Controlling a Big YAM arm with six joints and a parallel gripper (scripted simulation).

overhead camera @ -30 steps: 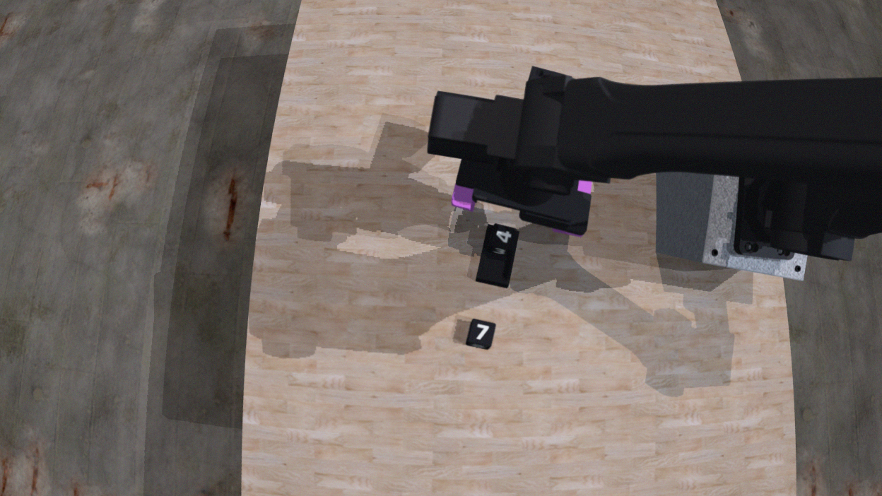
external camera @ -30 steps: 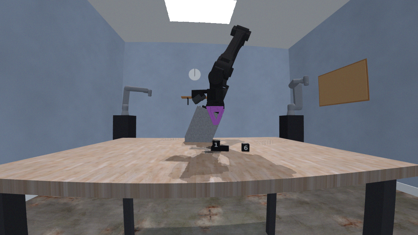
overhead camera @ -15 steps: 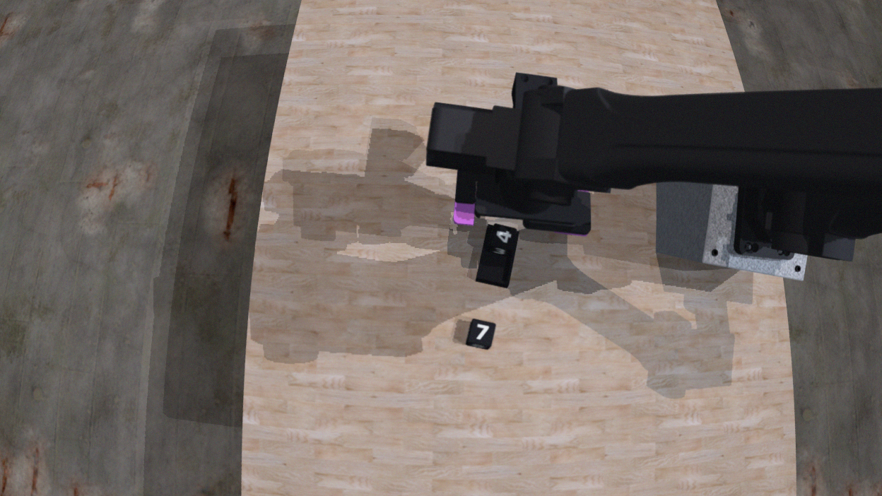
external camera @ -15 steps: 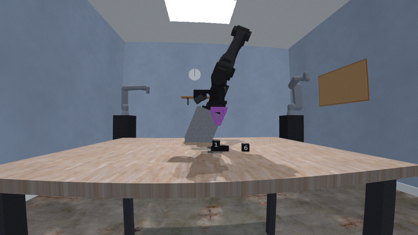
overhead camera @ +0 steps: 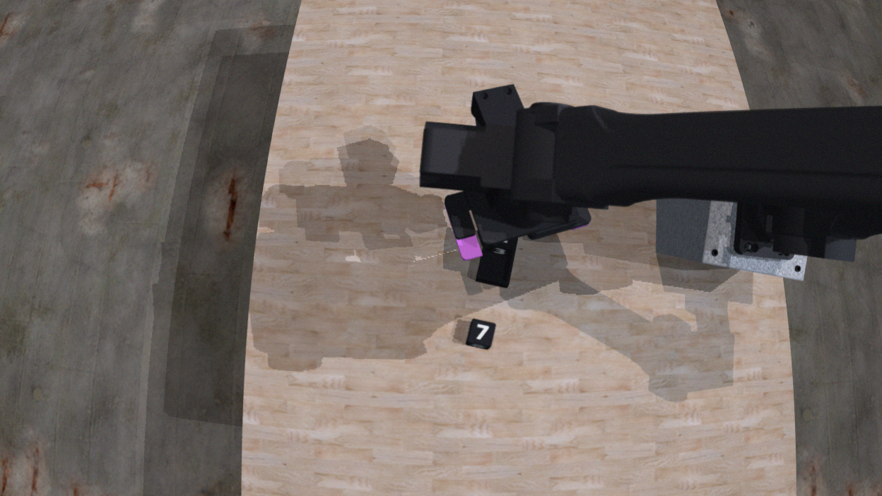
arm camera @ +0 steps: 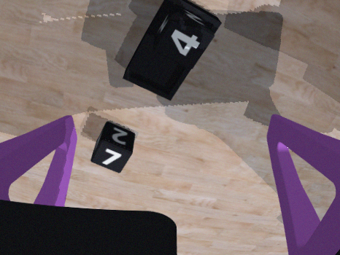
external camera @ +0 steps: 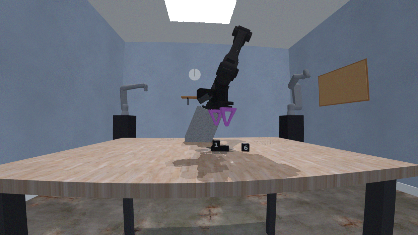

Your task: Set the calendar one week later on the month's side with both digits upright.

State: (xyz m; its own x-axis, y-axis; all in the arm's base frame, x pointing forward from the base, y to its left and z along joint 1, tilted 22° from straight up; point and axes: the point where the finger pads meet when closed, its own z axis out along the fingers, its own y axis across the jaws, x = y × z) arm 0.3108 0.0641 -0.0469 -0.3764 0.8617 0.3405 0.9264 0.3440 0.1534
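My hand is 20 mm short of the black cube, 100 mm to the right of it and 100 mm above it. Round my hand: black tray: 100 mm below.
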